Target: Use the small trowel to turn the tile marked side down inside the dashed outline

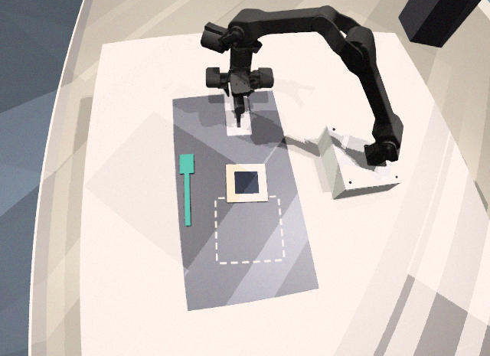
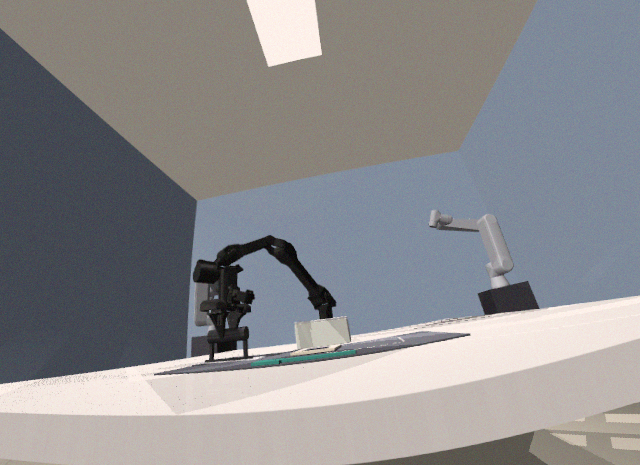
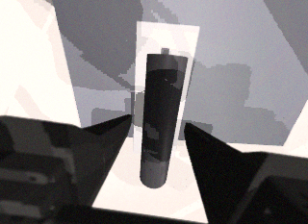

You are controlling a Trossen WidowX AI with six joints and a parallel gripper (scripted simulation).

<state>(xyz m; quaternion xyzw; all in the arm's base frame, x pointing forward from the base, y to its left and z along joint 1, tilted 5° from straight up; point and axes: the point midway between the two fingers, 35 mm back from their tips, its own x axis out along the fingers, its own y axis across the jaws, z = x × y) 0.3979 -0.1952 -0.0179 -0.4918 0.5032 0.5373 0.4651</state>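
My gripper tip is 30 mm above the dark-handled float and 20 mm to the right of it. From my gripper tip the other things lie so: teal trowel: 260 mm to the left, 140 mm ahead, 60 mm below; then tile: 260 mm to the left, 60 mm below, 30 mm behind.
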